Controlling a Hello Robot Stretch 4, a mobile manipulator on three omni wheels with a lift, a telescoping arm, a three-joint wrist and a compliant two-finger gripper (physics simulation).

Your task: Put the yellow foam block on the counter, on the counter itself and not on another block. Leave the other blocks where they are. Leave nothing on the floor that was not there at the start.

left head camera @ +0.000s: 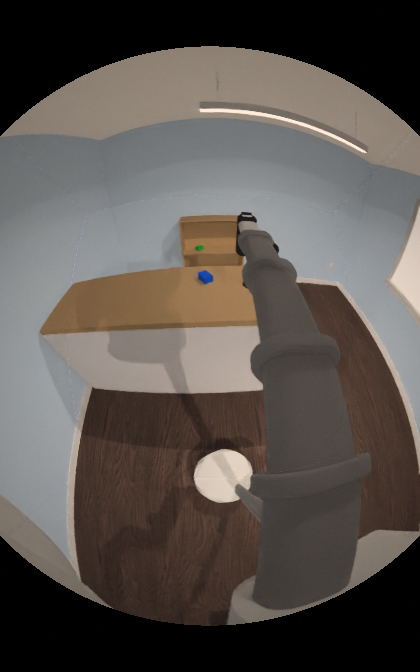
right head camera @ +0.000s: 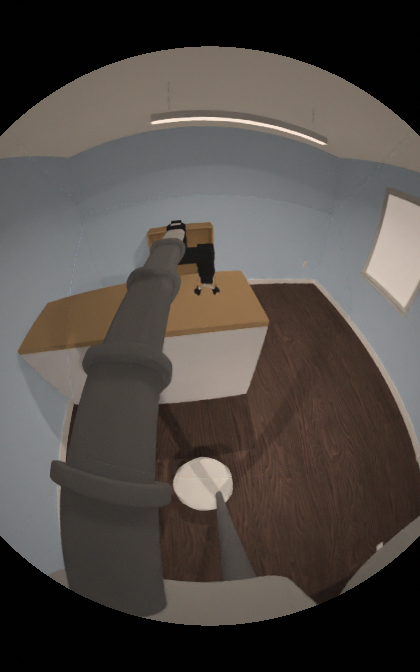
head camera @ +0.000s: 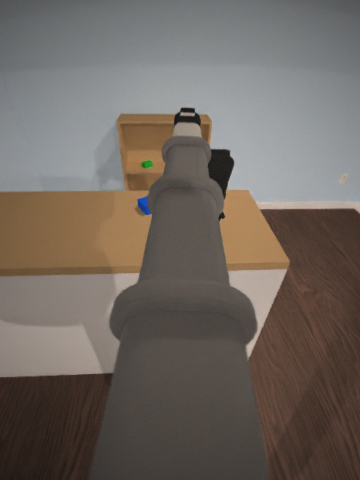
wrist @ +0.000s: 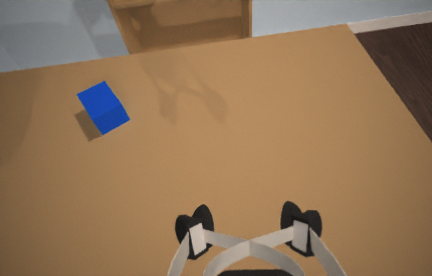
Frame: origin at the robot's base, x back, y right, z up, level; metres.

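Where they show: gripper, fingertip midpoint: (wrist: 246, 220).
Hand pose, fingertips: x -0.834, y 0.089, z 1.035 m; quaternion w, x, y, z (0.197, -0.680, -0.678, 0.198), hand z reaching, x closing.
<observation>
Things, the pixels of their top centre, and the offset from my fingertips. Level surfaces: height alone.
- counter at its surface level: dz -0.152 m
- blue block at its top centre: (wrist: 98, 99) (head camera: 147, 201) dz -0.107, dx -0.291, dy -0.267 m
- small green block at its top centre: (head camera: 147, 162) dz -0.405, dx -1.568, dy -0.461 m
- Dark wood floor at its surface level: dz -1.062 m
The yellow foam block does not show in these views. The counter (head camera: 60, 230) (left head camera: 125, 305) (right head camera: 225, 312) (wrist: 300, 125) has a brown top and white sides. A blue block (head camera: 145, 205) (left head camera: 205, 277) (wrist: 103, 108) lies on the counter near its far edge. A small green block (head camera: 147, 164) (left head camera: 199, 248) sits on a shelf beyond the counter. My gripper (right head camera: 207, 290) (wrist: 246, 220) is open and empty above the right part of the counter, to the right of the blue block. In the head view the arm hides part of the counter top.
A wooden shelf unit (head camera: 121, 155) (left head camera: 183, 242) (right head camera: 211, 237) (wrist: 246, 19) stands against the blue wall behind the counter. The extended arm (head camera: 185, 380) (left head camera: 310, 415) (right head camera: 120, 415) reaches over the counter. Dark wood floor (head camera: 320, 300) (right head camera: 310, 400) lies to the right of the counter.
</observation>
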